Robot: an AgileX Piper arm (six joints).
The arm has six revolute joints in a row. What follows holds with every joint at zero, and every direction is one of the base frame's. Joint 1 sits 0.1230 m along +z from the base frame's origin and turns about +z. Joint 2 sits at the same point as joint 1 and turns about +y. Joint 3 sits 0.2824 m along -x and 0.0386 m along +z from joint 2 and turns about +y. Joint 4 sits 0.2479 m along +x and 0.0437 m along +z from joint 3 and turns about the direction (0.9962, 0, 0.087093). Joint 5 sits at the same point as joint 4 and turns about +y. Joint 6 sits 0.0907 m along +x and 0.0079 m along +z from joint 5 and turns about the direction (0.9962, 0, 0.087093). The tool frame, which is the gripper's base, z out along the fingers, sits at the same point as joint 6; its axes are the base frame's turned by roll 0.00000, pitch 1.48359 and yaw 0.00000 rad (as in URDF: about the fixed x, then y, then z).
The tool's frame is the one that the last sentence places.
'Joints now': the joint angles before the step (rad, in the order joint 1, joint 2, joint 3, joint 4, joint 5, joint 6). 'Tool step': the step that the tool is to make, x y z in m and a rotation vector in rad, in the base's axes. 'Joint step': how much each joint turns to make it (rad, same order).
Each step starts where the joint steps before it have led.
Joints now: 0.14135, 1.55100, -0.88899, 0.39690, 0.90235, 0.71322
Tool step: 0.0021, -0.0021, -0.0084, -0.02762, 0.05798, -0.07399
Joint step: 0.00006, 0.03014, -0.00220, -0.03731, 0.00434, 0.10107
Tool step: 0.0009, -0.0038, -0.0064, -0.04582, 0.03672, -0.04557
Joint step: -0.00019, 0.01968, 0.00006, -0.05715, 0.00225, 0.08180
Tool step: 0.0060, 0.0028, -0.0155, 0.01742, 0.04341, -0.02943
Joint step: -0.00005, 0.06130, -0.00275, 0.03395, -0.01999, 0.00392
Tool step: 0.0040, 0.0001, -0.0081, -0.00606, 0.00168, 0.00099
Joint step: 0.00015, 0.03010, -0.00152, -0.00020, -0.02560, -0.00745
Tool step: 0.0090, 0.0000, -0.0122, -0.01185, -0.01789, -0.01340
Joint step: 0.00011, 0.04843, -0.00823, -0.00159, -0.05955, -0.00003
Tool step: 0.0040, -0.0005, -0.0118, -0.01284, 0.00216, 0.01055
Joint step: 0.00000, 0.04018, 0.00006, -0.00546, -0.03466, -0.01529
